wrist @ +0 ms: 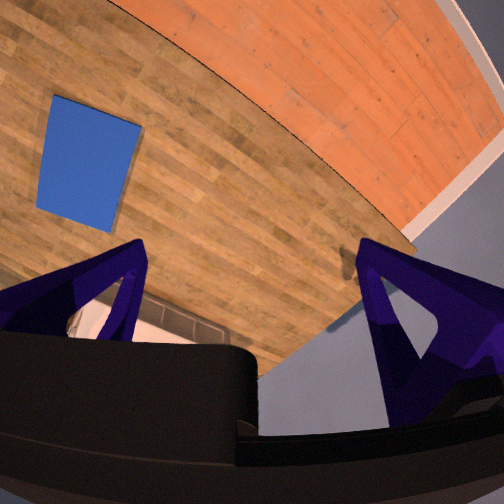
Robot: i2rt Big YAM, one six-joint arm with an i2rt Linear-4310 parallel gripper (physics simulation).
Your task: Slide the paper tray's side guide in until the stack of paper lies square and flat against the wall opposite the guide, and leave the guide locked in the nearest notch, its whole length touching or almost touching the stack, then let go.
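Note:
My gripper (250,250) is open, its two purple fingers spread wide and holding nothing, raised above the wooden table top. Between the left finger and the black gripper body I see a small part of the paper tray: a grey notched wall (180,320) and a patch of white paper (100,320) beside it. The rest of the tray and the side guide are hidden behind the gripper body. I cannot tell how the stack lies.
A flat blue rectangle (87,162) lies on the table at the left. The table's curved edge (280,125) runs across the view, with orange plank floor (360,85) beyond. A grey surface (320,380) shows past the table corner at lower right.

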